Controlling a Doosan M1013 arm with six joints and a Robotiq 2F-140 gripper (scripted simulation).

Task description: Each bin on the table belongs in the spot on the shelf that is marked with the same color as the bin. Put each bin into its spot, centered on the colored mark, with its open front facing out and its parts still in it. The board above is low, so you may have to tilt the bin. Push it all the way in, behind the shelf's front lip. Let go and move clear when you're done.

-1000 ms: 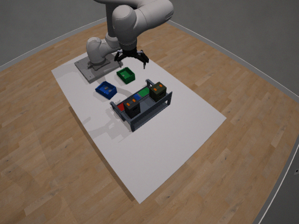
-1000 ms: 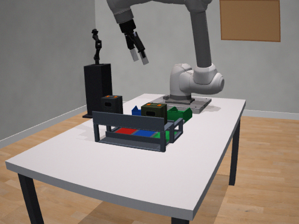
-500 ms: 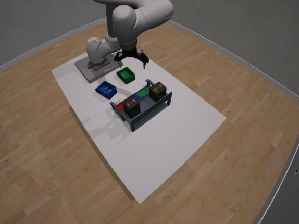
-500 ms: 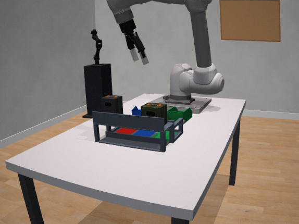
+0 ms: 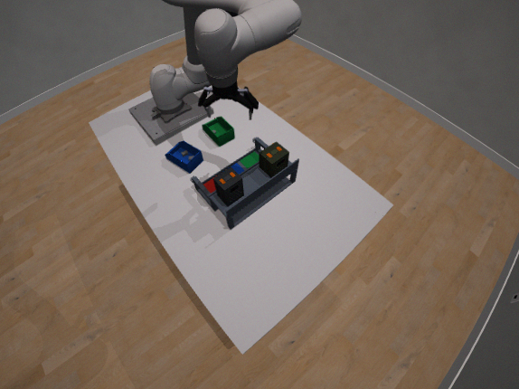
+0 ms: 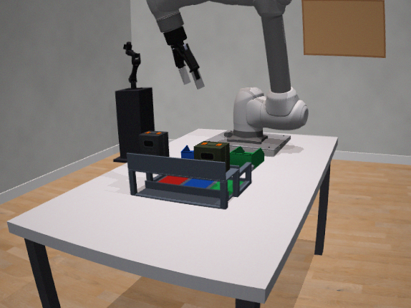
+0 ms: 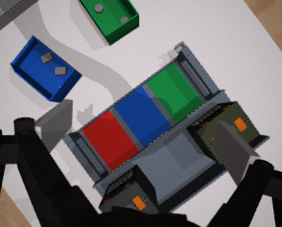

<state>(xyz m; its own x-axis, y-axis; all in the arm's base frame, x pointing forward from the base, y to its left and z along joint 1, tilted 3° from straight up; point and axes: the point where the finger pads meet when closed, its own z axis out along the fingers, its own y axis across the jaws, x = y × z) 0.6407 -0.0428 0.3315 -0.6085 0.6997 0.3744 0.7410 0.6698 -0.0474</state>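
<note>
The green bin is 29 cm behind my hand, 12 cm to the left of it and 35 cm below it. The rest, counted from my hand: blue bin (27 cm behind, 12 cm to the right, 35 cm below); red mark (1 cm ahead, 11 cm to the right, 39 cm below); blue mark (2 cm ahead, 39 cm below).
</note>
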